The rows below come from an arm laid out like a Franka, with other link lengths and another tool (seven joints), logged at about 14 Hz.
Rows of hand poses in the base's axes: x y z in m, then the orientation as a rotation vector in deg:
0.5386, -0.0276, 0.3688, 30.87, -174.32, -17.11
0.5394, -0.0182, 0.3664, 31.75, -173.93, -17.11
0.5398, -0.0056, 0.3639, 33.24, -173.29, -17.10
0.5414, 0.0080, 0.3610, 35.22, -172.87, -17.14
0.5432, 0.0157, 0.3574, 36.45, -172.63, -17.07
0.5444, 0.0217, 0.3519, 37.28, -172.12, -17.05
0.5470, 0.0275, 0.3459, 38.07, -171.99, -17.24
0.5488, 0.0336, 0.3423, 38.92, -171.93, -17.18
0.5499, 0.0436, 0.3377, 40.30, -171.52, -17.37
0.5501, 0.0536, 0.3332, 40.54, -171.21, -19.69
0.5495, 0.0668, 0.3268, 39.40, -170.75, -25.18
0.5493, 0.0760, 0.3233, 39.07, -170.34, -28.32
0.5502, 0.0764, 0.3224, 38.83, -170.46, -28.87
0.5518, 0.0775, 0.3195, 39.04, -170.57, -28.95
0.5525, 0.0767, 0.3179, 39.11, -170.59, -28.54
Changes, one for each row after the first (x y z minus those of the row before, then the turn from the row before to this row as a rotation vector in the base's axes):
0.0008, 0.0094, -0.0024, 0.00, 0.17, 0.62
0.0004, 0.0126, -0.0025, -0.01, 0.26, 1.05
0.0016, 0.0136, -0.0029, 0.08, -0.09, 1.30
0.0018, 0.0077, -0.0036, -0.01, -0.09, 0.81
0.0012, 0.0060, -0.0055, -0.03, 0.27, 0.62
0.0026, 0.0058, -0.0060, 0.15, -0.08, 0.51
0.0018, 0.0061, -0.0036, 0.01, -0.18, 0.53
0.0011, 0.0100, -0.0046, 0.15, 0.01, 0.93
0.0002, 0.0100, -0.0045, 1.48, 0.33, 0.16
-0.0006, 0.0132, -0.0064, 3.45, 0.91, -0.74
-0.0002, 0.0092, -0.0035, 1.99, 0.48, -0.20
0.0009, 0.0004, -0.0009, 0.36, -0.04, -0.20
0.0016, 0.0011, -0.0029, 0.08, -0.17, 0.09
0.0007, -0.0008, -0.0016, -0.26, -0.04, 0.05

